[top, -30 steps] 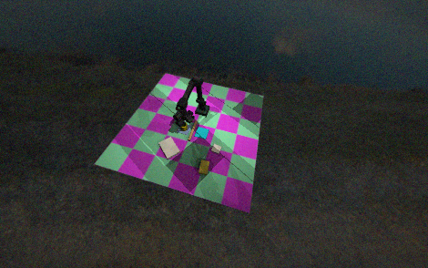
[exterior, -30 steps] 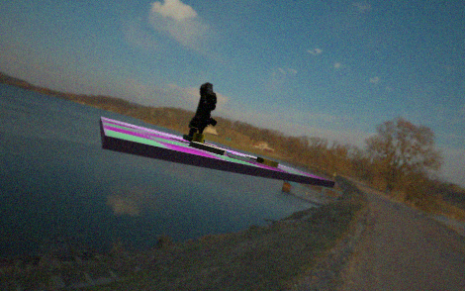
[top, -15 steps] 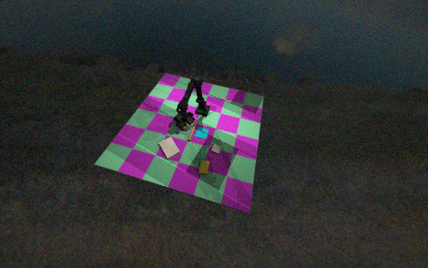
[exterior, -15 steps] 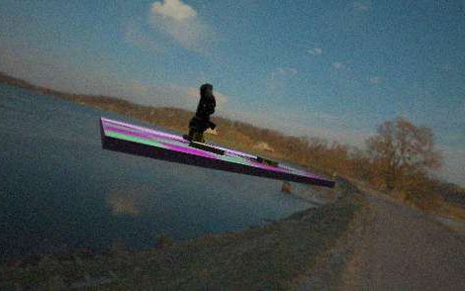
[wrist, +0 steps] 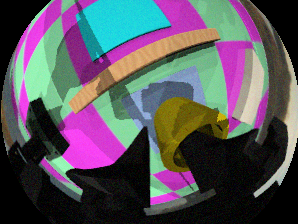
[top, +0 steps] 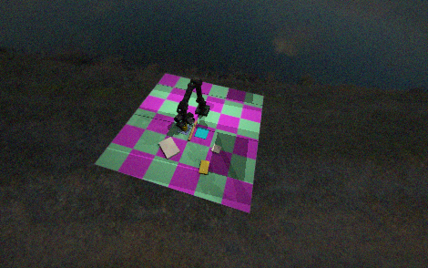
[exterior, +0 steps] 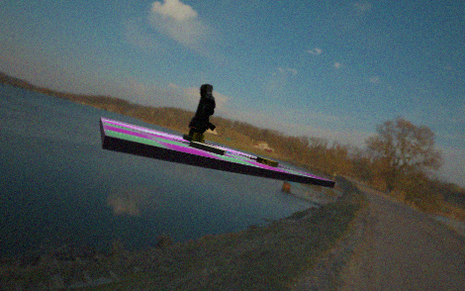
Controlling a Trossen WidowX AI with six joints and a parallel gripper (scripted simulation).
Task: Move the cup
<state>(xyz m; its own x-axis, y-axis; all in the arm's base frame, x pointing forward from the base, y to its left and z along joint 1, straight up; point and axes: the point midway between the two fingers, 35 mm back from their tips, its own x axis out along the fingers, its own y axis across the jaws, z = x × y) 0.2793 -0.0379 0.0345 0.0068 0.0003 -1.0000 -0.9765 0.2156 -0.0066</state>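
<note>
Right now my gripper tip is 20 mm short of the yellow cup and 10 mm to the left of it. From my gripper tip the other things lie so: thin orange strip 10 mm ahead, 80 mm to the left, 30 mm below; then pale blue pad 30 mm ahead, 10 mm to the right, 40 mm below; then cyan pad 170 mm to the left, 40 mm below.
</note>
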